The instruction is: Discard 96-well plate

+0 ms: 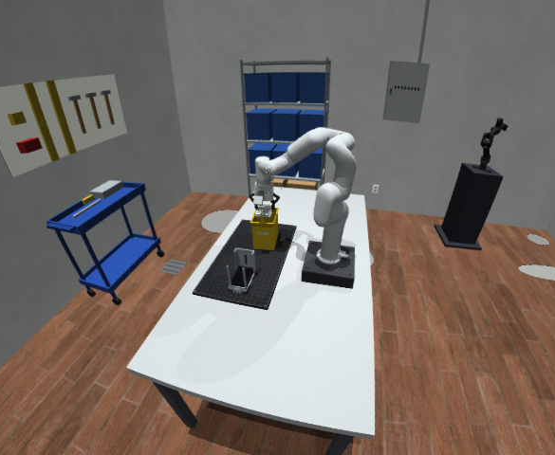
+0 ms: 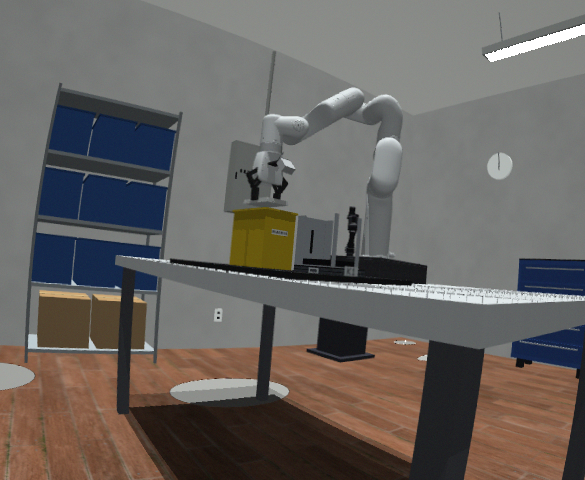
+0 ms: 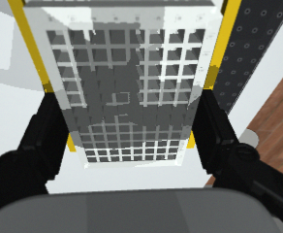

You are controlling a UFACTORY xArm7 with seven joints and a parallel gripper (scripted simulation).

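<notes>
Right now my hand is 10 mm above the white 96-well plate. The rest, counted from my hand: yellow plastics bin W1: 130 mm below.
</notes>
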